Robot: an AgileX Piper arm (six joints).
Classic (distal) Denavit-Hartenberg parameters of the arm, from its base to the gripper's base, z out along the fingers. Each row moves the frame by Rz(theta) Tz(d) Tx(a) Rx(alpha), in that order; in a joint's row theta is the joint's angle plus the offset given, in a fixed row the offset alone. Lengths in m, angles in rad.
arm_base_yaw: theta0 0; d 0.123; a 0; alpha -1.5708
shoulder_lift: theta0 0.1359; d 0; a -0.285; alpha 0
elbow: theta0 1.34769; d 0; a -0.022; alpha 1.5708
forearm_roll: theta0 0; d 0.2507; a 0; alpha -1.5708
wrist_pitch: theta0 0; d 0; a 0; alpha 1.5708
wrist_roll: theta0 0; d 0.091; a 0; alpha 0
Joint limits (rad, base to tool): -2.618..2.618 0..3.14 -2.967..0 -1.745..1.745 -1.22..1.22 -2.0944..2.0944
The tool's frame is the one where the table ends.
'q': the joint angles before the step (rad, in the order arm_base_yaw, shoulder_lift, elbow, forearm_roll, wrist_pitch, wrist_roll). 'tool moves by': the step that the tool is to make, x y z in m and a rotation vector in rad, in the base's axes. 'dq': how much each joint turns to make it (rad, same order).
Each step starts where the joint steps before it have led.
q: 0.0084 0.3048 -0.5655 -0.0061 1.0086 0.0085
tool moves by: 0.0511 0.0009 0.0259 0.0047 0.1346 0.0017
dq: 0.0001 0.2936 -0.1475 0.0060 -0.0116 0.0001
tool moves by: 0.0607 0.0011 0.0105 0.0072 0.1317 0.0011
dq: -0.0006 0.2851 -0.1486 0.0088 -0.0049 -0.0007
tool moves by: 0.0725 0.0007 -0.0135 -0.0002 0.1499 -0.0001
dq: 0.0003 0.3096 -0.1496 0.0008 -0.0101 0.0004
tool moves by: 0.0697 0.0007 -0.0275 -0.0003 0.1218 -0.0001
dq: 0.0003 0.2896 -0.1668 0.0006 -0.0010 0.0003
